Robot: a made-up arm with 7 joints.
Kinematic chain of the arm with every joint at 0, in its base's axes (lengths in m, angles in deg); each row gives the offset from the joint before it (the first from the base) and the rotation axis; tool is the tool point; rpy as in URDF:
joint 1: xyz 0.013 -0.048 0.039 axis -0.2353 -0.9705 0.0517
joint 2: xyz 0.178 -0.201 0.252 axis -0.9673 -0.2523 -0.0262
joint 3: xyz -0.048 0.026 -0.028 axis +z
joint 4: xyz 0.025 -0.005 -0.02 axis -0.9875 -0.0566 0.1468
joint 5: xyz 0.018 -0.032 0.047 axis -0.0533 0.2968 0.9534
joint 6: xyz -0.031 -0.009 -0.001 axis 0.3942 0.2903 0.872
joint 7: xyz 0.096 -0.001 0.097 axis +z
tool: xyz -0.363 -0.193 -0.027 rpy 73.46 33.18 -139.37
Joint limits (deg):
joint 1: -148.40..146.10
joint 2: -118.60..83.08
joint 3: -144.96..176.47
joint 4: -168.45..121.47
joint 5: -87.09..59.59
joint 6: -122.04..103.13
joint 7: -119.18..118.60
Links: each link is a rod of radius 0.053 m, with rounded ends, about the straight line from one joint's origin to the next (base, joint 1, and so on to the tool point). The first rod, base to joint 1, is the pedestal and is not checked.
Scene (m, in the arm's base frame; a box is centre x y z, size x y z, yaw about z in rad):
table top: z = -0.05
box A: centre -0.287 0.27 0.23 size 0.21 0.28 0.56 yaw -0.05
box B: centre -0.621 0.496 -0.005 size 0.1 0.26 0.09 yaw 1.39
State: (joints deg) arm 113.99 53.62 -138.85 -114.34 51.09 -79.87 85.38
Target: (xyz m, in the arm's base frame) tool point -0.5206 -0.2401 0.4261
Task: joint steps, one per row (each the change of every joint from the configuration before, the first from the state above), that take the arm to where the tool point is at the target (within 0.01 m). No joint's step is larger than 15 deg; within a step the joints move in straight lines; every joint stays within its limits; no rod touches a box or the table.
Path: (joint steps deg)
1: -12.62 5.89 10.76 6.70 -1.00 2.95 2.51
2: -12.62 5.89 10.75 6.70 -1.00 2.95 2.51
3: -12.62 5.90 10.76 6.70 -1.00 2.95 2.51
4: -12.62 5.89 10.76 6.70 -1.00 2.96 2.51
5: -12.62 5.89 10.75 6.69 -1.00 2.95 2.50
6: -5.21 0.00 -1.57 13.58 3.38 1.65 5.17
7: -5.21 0.00 -1.58 13.58 3.37 1.65 5.17
8: -5.21 0.00 -1.57 13.58 3.38 1.65 5.17
9: -5.21 0.00 -1.58 13.57 3.37 1.66 5.17

